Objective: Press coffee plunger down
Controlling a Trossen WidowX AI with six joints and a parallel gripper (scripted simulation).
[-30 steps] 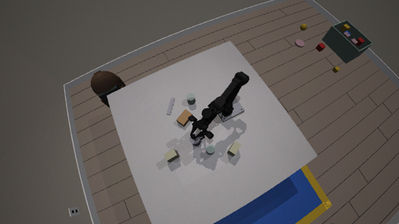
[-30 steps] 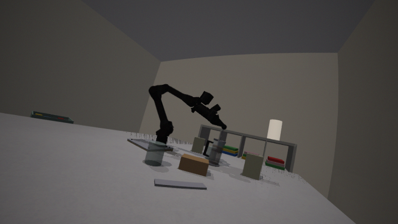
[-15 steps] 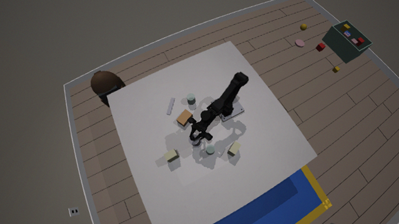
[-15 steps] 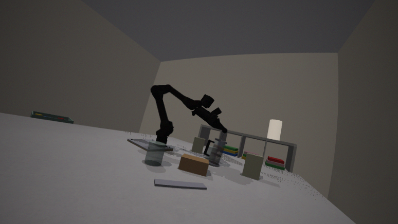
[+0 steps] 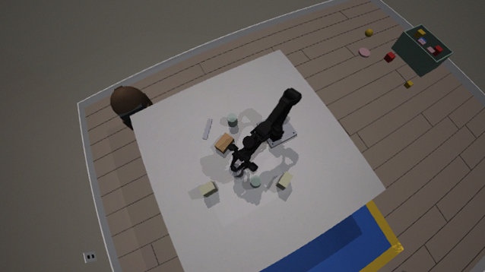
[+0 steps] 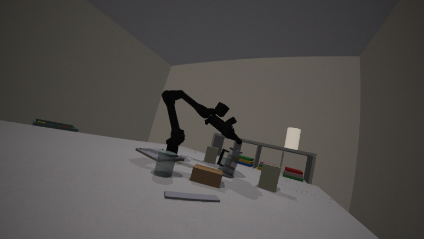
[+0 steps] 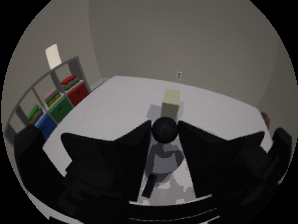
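Right now the coffee press is 3 cm behind my gripper tip, 1 cm to the right of it and 9 cm below it.
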